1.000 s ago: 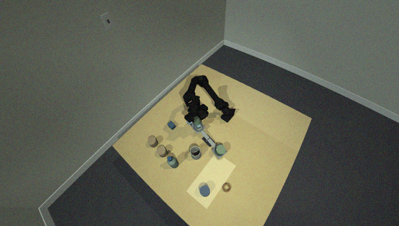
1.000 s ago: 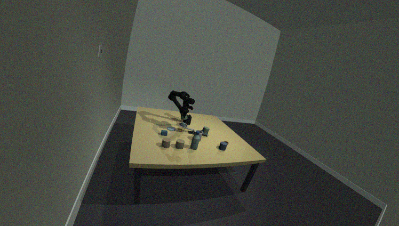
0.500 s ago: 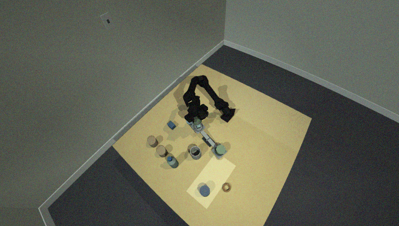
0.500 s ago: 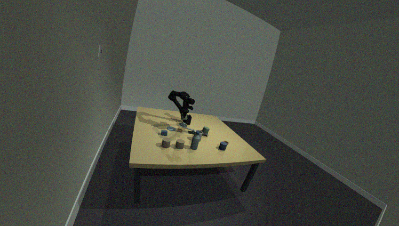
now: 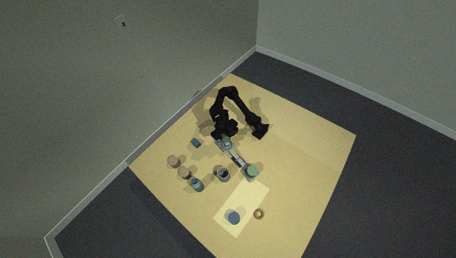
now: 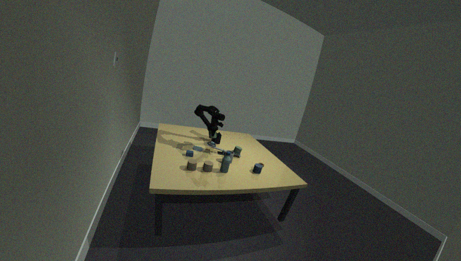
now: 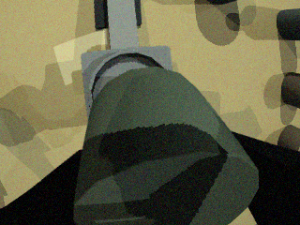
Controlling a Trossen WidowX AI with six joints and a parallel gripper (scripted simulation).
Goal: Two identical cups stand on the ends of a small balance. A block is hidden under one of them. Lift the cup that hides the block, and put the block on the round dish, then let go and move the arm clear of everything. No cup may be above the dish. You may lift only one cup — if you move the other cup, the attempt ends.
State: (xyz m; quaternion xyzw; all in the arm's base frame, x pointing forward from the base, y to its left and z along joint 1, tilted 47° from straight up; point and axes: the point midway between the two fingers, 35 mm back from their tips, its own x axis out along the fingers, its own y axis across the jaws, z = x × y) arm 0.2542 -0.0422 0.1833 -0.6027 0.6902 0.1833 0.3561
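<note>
The green cup is 20 mm to the right of my gripper tip, 10 mm behind it and 10 mm above it. From my gripper tip the other things lie so: light blue round dish (160 mm below, 100 mm to the right, 50 mm behind); balance (140 mm below, 130 mm to the left, 50 mm ahead); balance beam (130 mm to the left, 130 mm below, 50 mm ahead).
</note>
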